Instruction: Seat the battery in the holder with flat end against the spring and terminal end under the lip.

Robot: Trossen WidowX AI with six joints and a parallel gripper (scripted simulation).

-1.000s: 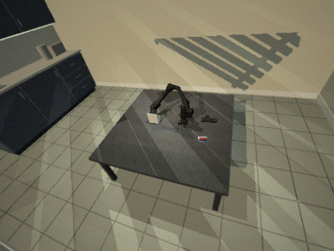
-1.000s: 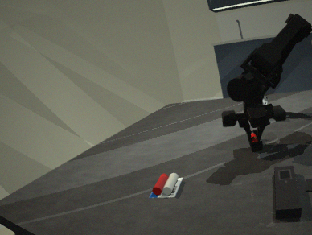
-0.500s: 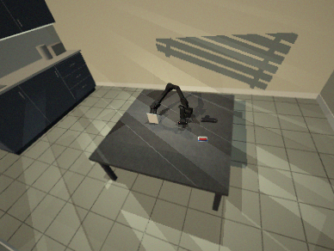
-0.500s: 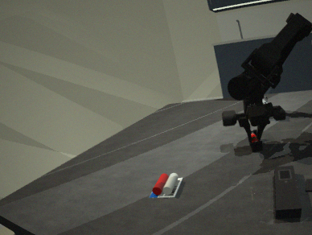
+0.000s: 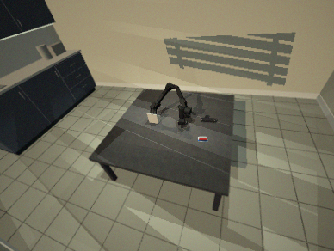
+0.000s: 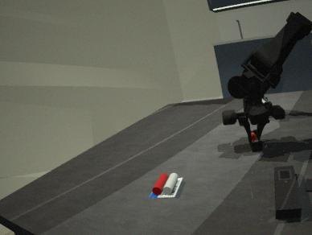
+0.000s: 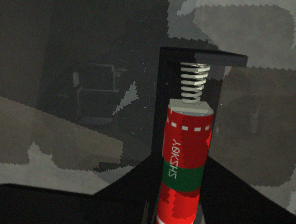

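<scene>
Now: gripper tip 1 cm below the battery. Round my gripper tip: black block 27 cm ahead, 10 cm to the left, 1 cm above.
</scene>
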